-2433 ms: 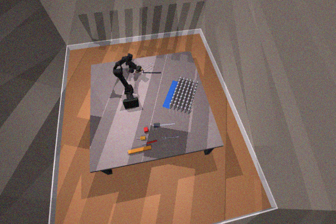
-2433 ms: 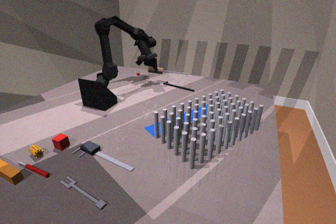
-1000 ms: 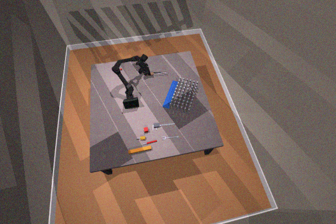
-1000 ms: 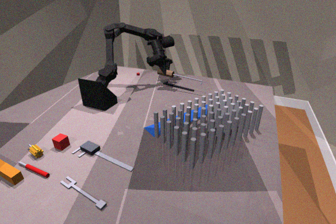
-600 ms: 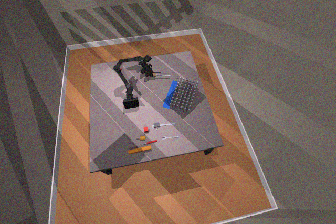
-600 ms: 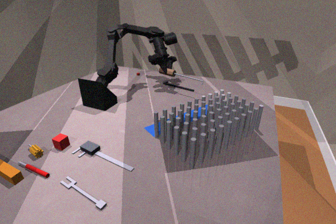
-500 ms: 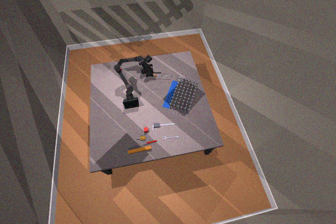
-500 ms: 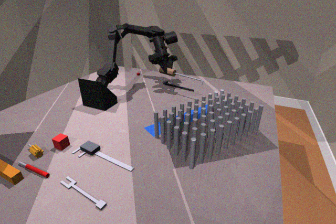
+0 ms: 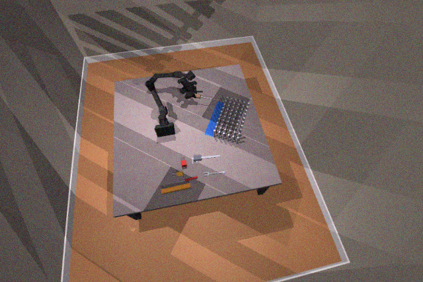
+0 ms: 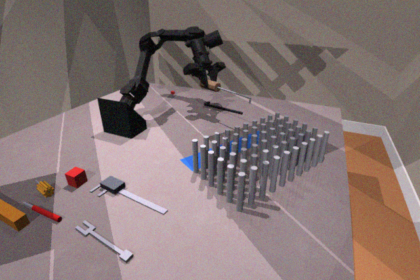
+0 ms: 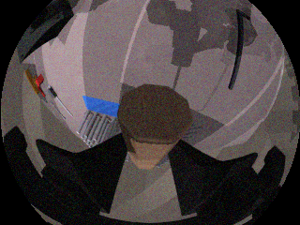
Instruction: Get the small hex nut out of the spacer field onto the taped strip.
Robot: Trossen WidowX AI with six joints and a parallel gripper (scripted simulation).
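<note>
Right now my gripper tip is 150 mm short of the blue taped strip, 140 mm to the left of it and 170 mm above it. The rest, counted from my gripper tip: yellow piece: 210 mm behind, 620 mm to the right, 150 mm below; then red cube: 160 mm behind, 540 mm to the right, 150 mm below; then brown-handled tool: 90 mm ahead, 30 mm to the right.
</note>
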